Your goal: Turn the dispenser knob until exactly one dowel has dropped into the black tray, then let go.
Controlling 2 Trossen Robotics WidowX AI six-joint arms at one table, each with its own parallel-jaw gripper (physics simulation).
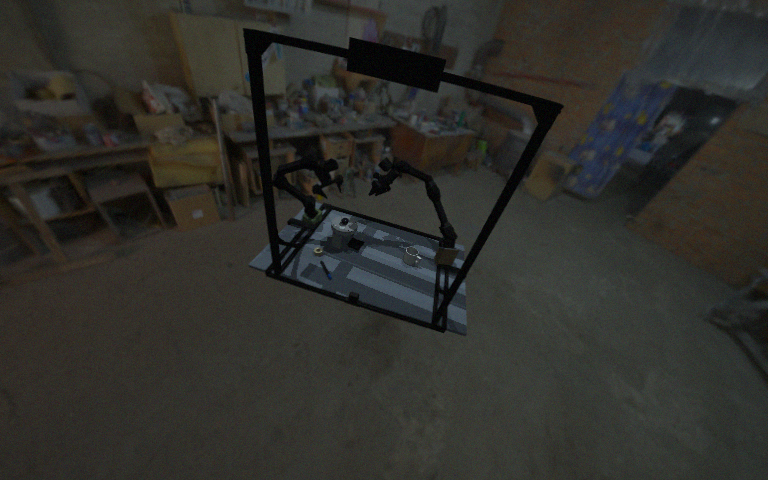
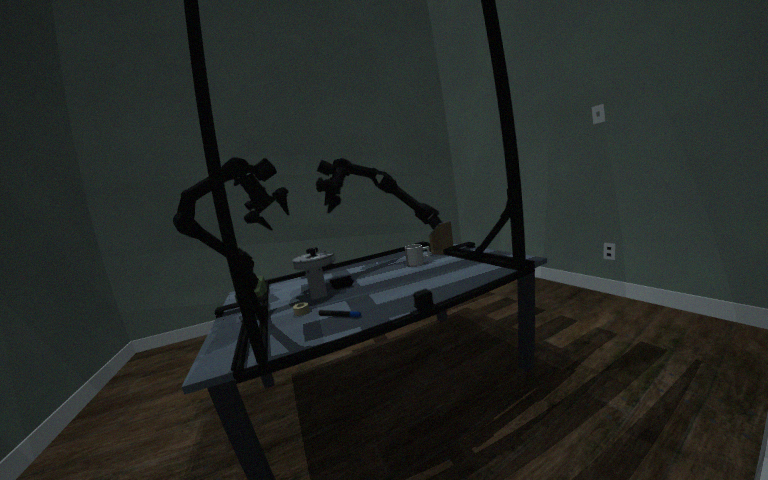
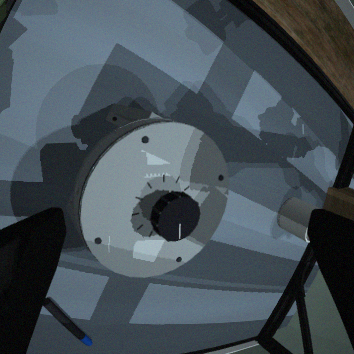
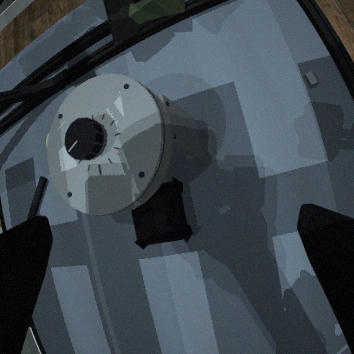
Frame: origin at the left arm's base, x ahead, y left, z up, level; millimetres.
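Seen in the pictures: left gripper, fingertip midpoint: [image 1: 334, 195] [image 2: 280, 222] [image 3: 190, 222]; right gripper, fingertip midpoint: [image 1: 372, 195] [image 2: 326, 209] [image 4: 175, 224]; left arm's base, origin of the base link: [image 1: 312, 213]; right arm's base, origin of the base link: [image 1: 448, 247] [image 2: 439, 227].
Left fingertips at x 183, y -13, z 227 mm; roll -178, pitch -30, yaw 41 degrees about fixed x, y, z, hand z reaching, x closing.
Note:
Pixels of each thing's top centre, then the offset from my left fingertips to it. "pt": a spot on its surface instead.
- dispenser, middle of its top: [image 3: 164, 207] [image 4: 94, 141] [image 2: 313, 255] [image 1: 344, 223] dx +102, dy -9, dz -148 mm
- black tray, middle of its top: [image 4: 156, 214] [image 2: 341, 280] [image 1: 355, 243] dx +190, dy +8, dz -270 mm
- white mug, surface spot: [image 3: 295, 217] pt dx +490, dy +117, dz -245 mm
- tape roll, middle of its top: [image 2: 300, 305] [image 1: 318, 250] dx +60, dy -198, dz -269 mm
- blue-tipped marker, middle of its top: [image 3: 70, 327] [image 4: 30, 209] [image 2: 338, 311] [image 1: 326, 268] dx +189, dy -278, dz -278 mm
The dispenser [image 1: 343, 230] [image 2: 315, 283] [image 3: 120, 200] [image 4: 137, 150] is a pale round drum on a stand, at the left of the table. Its black knob [image 1: 344, 220] [image 2: 312, 250] [image 3: 176, 216] [image 4: 83, 139] is on top, with a white pointer line. The black tray [image 1: 355, 243] [image 2: 341, 281] [image 4: 161, 227] sits beside the dispenser's base; its inside is dark and I make out no dowel there. My left gripper [image 1: 331, 191] [image 2: 279, 221] [image 3: 190, 222] is open and empty, above the dispenser, apart from the knob. My right gripper [image 1: 374, 193] [image 2: 331, 208] [image 4: 175, 224] is open and empty, raised above the table to the right of the dispenser.
A white mug [image 1: 411, 256] [image 2: 414, 255] [image 3: 295, 217] stands near a brown block [image 1: 446, 256] [image 2: 441, 237]. A tape roll [image 1: 318, 251] [image 2: 300, 308] and a blue-tipped marker [image 1: 326, 270] [image 2: 338, 313] [image 3: 67, 320] lie in front of the dispenser. A black frame [image 1: 266, 169] surrounds the table.

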